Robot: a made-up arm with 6 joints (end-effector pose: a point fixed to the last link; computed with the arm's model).
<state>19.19 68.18 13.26 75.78 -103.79 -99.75</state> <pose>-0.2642 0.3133 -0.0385 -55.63 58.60 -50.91</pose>
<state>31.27 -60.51 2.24 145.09 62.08 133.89</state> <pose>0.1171 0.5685 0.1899 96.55 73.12 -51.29</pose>
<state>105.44 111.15 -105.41 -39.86 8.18 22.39</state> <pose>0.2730 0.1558 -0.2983 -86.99 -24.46 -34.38</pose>
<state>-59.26 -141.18 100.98 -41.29 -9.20 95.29</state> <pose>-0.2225 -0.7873 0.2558 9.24 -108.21 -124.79</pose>
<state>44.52 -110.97 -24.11 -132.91 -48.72 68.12</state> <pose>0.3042 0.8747 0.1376 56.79 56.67 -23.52</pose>
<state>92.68 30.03 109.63 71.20 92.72 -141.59</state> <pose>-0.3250 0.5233 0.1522 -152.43 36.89 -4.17</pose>
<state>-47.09 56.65 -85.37 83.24 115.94 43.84</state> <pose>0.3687 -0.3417 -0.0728 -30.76 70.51 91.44</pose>
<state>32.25 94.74 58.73 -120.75 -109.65 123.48</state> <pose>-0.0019 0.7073 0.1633 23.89 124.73 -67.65</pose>
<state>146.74 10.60 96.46 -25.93 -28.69 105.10</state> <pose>-0.8900 -0.4137 0.2896 -72.57 84.04 -62.07</pose>
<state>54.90 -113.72 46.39 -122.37 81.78 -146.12</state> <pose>0.2407 0.5726 0.4669 -144.92 48.03 -47.43</pose>
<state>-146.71 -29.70 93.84 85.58 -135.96 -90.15</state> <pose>0.2587 -0.3121 -0.0512 60.17 -24.04 -121.93</pose>
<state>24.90 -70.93 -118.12 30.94 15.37 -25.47</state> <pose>0.2435 0.0622 0.7188 26.23 96.46 99.22</pose>
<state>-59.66 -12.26 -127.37 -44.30 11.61 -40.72</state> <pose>0.5907 0.3282 0.2196 -29.60 137.48 -48.11</pose>
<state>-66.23 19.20 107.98 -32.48 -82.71 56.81</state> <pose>0.8653 0.2005 0.1257 -44.76 -104.96 67.85</pose>
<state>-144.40 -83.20 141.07 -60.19 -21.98 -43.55</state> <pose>-0.2338 0.1281 0.8248 19.95 107.55 -32.45</pose>
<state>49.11 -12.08 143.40 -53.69 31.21 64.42</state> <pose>-0.0272 0.5594 0.5233 37.10 -105.07 6.37</pose>
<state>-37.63 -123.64 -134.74 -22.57 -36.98 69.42</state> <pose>-0.0350 -0.2773 0.8714 132.87 25.32 104.86</pose>
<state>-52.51 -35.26 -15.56 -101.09 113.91 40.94</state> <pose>0.4956 -0.1404 0.3636 32.46 125.81 -23.44</pose>
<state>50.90 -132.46 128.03 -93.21 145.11 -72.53</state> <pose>0.1857 0.2138 0.5510 -45.17 128.98 -35.03</pose>
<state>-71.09 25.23 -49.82 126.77 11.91 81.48</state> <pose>0.0864 -0.0278 0.0782 46.76 -22.04 117.97</pose>
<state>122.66 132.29 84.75 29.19 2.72 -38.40</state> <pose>0.1340 0.8501 -0.0388 1.68 108.22 -84.78</pose>
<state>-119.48 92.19 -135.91 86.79 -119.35 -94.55</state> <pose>-0.5134 -0.8311 -0.0248 -86.23 10.62 -12.62</pose>
